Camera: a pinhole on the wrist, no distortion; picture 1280 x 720 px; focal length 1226.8 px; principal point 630.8 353.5 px. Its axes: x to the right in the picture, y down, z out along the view. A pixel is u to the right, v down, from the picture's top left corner.
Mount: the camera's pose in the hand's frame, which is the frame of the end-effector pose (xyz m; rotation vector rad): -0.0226 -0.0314 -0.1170 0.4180 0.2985 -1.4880
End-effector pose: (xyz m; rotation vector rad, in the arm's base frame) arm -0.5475 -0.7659 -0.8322 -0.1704 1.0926 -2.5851
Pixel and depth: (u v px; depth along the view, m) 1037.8 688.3 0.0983
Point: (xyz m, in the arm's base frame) -0.5834 -0.6706 -0.7871
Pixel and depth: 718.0 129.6 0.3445
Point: -0.4607 -0.7115 -0.5591
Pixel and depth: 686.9 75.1 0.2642
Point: -0.4709 -0.7000 -0.6389
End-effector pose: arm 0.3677 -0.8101 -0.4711 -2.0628 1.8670 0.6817
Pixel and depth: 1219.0 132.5 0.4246
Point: 0.7348 -0.5795 -0.5983
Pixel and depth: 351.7 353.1 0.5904
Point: 0.4615 -0.4936 -0.8540
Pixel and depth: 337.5 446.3 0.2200
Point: 0.4306 -0.7275 -0.5565
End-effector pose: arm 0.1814 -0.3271 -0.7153 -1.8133 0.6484 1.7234
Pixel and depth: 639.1 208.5 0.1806
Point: 0.2244 -0.2169 -0.6545
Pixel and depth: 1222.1 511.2 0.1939
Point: 0.3047 -0.1687 -0.6998
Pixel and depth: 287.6 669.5 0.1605
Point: 0.1869 -0.2482 -0.7184
